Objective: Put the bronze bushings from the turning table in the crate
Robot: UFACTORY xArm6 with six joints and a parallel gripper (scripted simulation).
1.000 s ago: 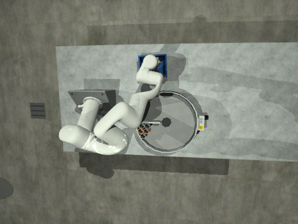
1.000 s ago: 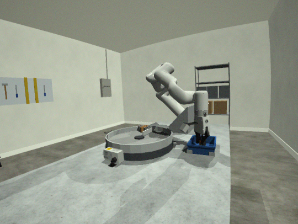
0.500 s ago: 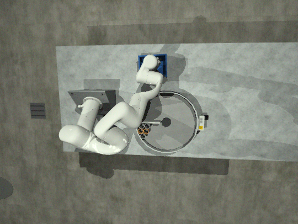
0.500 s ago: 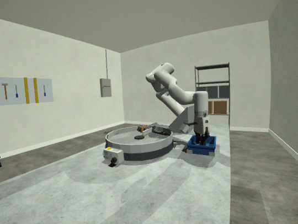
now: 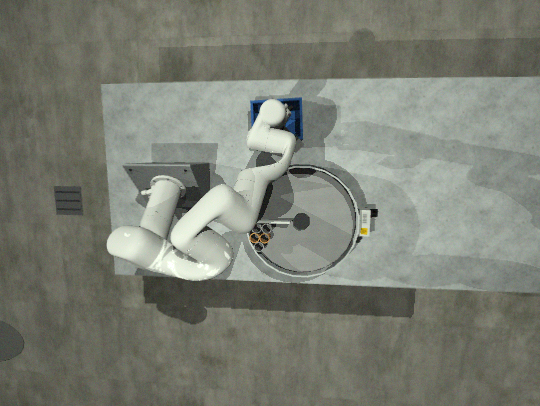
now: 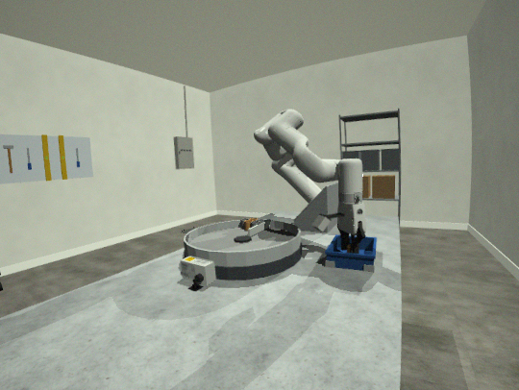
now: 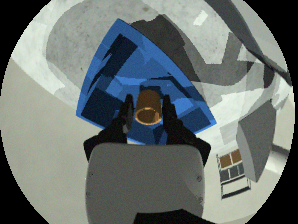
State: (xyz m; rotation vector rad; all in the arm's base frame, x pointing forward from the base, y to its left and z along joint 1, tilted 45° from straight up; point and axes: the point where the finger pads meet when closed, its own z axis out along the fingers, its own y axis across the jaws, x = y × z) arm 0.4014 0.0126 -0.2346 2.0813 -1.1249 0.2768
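My hand is 1 cm past the blue crate, 1 cm to the right of it and 2 cm above it. The rest, counted from my hand: round turning table: 3 cm ahead, 38 cm to the right, 1 cm above.
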